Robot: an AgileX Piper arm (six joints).
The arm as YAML. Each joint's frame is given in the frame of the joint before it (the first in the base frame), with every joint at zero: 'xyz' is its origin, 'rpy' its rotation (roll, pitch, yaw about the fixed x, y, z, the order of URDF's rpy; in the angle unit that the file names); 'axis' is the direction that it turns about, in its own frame. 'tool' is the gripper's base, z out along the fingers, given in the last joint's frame.
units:
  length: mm
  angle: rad
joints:
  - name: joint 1
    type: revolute
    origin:
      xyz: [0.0, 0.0, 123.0]
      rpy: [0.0, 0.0, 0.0]
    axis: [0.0, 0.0, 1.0]
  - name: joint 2
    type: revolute
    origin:
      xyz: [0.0, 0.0, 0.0]
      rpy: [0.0, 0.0, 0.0]
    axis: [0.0, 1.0, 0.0]
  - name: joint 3
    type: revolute
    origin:
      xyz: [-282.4, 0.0, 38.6]
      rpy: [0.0, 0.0, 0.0]
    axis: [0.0, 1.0, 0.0]
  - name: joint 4
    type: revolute
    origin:
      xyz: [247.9, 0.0, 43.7]
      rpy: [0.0, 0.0, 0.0]
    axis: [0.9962, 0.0, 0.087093]
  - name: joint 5
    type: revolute
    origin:
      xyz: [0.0, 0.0, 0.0]
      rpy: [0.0, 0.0, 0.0]
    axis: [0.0, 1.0, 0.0]
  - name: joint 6
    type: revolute
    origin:
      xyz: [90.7, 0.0, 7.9]
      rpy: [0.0, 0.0, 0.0]
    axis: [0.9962, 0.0, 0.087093]
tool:
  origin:
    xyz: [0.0, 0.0, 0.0]
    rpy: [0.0, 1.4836, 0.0]
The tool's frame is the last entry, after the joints.
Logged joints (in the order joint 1, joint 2, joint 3, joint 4, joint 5, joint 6), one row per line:
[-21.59 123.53 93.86 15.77 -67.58 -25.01]
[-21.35 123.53 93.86 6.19 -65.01 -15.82]
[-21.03 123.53 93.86 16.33 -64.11 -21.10]
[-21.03 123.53 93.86 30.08 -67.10 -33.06]
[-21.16 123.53 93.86 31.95 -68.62 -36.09]
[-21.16 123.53 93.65 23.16 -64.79 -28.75]
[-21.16 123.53 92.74 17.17 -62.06 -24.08]
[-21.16 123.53 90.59 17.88 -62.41 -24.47]
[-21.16 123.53 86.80 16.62 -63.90 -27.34]
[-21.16 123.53 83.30 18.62 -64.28 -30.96]
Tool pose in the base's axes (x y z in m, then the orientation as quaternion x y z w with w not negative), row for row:
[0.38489 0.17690 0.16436 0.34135 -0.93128 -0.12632 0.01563]
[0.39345 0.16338 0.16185 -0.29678 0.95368 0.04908 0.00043]
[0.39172 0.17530 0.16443 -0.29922 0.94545 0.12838 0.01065]
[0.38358 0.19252 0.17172 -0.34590 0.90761 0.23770 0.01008]
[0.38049 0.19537 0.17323 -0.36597 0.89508 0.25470 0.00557]
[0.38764 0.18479 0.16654 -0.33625 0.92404 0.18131 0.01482]
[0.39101 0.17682 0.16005 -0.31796 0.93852 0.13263 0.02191]
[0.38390 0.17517 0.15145 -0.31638 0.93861 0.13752 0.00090]
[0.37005 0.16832 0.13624 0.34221 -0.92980 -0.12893 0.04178]
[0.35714 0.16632 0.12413 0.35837 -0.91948 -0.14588 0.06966]
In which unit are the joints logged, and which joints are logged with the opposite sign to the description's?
The joints are logged in degrees. Opposite sign: joint 1, joint 3, joint 5.
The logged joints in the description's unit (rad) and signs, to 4 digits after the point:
[0.3768 2.1560 -1.6382 0.2752 1.1795 -0.4365]
[0.3726 2.1560 -1.6382 0.1080 1.1346 -0.2761]
[0.3670 2.1560 -1.6382 0.2850 1.1189 -0.3683]
[0.3670 2.1560 -1.6382 0.5250 1.1711 -0.5770]
[0.3693 2.1560 -1.6382 0.5576 1.1976 -0.6299]
[0.3693 2.1560 -1.6345 0.4042 1.1308 -0.5018]
[0.3693 2.1560 -1.6186 0.2997 1.0832 -0.4203]
[0.3693 2.1560 -1.5811 0.3121 1.0893 -0.4271]
[0.3693 2.1560 -1.5149 0.2901 1.1153 -0.4772]
[0.3693 2.1560 -1.4539 0.3250 1.1219 -0.5404]

